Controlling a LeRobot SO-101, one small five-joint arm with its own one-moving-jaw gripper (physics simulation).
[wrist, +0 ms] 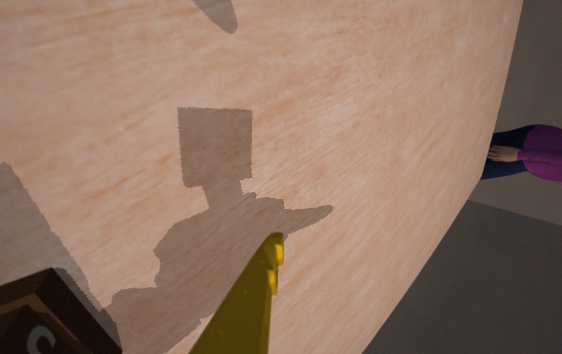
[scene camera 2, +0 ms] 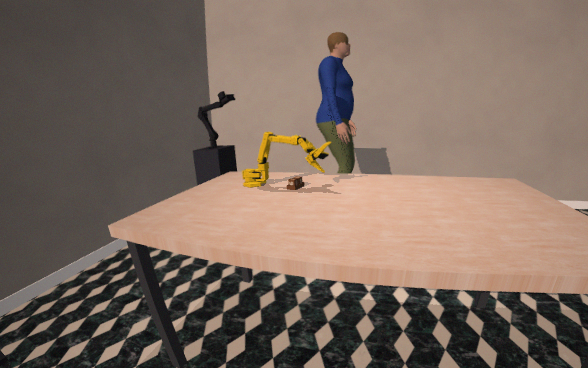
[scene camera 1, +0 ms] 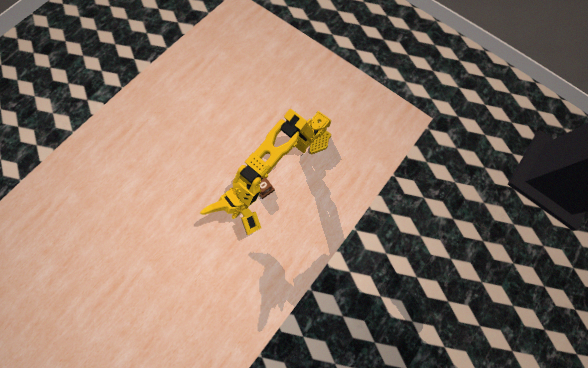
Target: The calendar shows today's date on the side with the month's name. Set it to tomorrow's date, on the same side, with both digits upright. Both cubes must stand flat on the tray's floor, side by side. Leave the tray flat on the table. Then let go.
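Where they show: end effector, tool point: (wrist: pixel 283 244) (scene camera 2: pixel 324 171) (scene camera 1: pixel 232 217); arm's base, origin of the base link: (scene camera 2: pixel 258 184) (scene camera 1: pixel 308 142).
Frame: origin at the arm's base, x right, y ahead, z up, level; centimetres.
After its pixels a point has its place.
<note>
The calendar's dark brown tray (scene camera 2: pixel 292 187) @[x 6.6, y 19.1, z 1.1 cm] (wrist: pixel 85 310) @[x 2.4, y 21.5, z 0.1 cm] rests on the table, beyond the arm's base in scene camera 2. Brown cubes (scene camera 2: pixel 296 180) @[x 4.4, y 20.4, z 3.6 cm] sit in it, too small there to read. In scene camera 1 a cube (scene camera 1: pixel 264 185) @[x 0.5, y 19.6, z 4.2 cm] shows a white 0 on top, and the arm hides part of the calendar. In the wrist view a dark cube (wrist: pixel 25 332) @[x 0.3, y 21.5, z 2.4 cm] with part of a pale digit shows at the bottom left corner, cut off. The month name and date cannot be read. My gripper (scene camera 2: pixel 327 157) is wide open and empty, above the table and out past the calendar. The wrist view shows one notched jaw.
The wooden table (scene camera 1: pixel 150 175) @[x 29.7, y 37.8, z 0.0 cm] (scene camera 2: pixel 400 220) @[x 33.1, y 61.6, z 0.0 cm] carries the arm's base (scene camera 1: pixel 320 132) @[x -2.1, y -2.5, z 5.6 cm] (scene camera 2: pixel 255 177) @[x 1.8, y -0.5, z 3.8 cm] near one end. Arm shadows fall on the table. A person (scene camera 2: pixel 336 95) stands behind the table, and a black arm on a dark pedestal (scene camera 2: pixel 215 162) stands at the back left.
</note>
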